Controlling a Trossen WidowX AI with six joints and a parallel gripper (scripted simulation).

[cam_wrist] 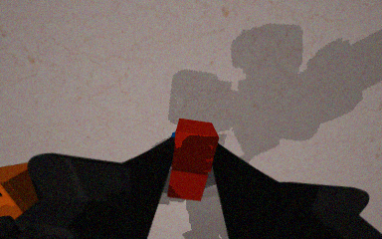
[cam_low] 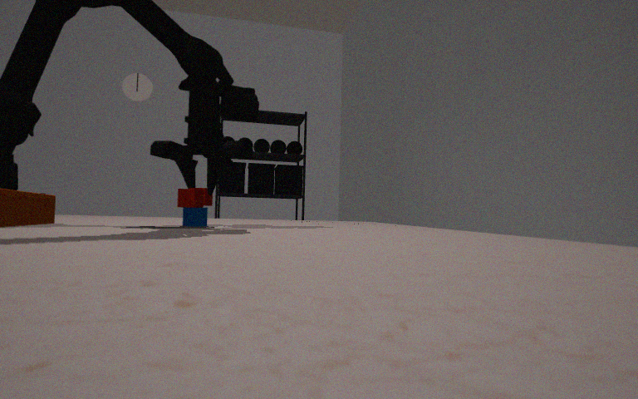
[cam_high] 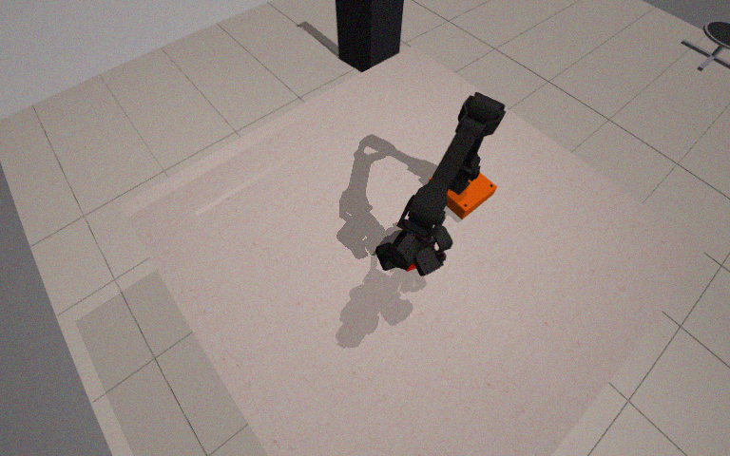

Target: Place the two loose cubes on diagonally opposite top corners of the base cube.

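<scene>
Right now the blue cube is 1 cm behind my gripper tip, 2 cm to the right of it and 4 cm below it.
</scene>
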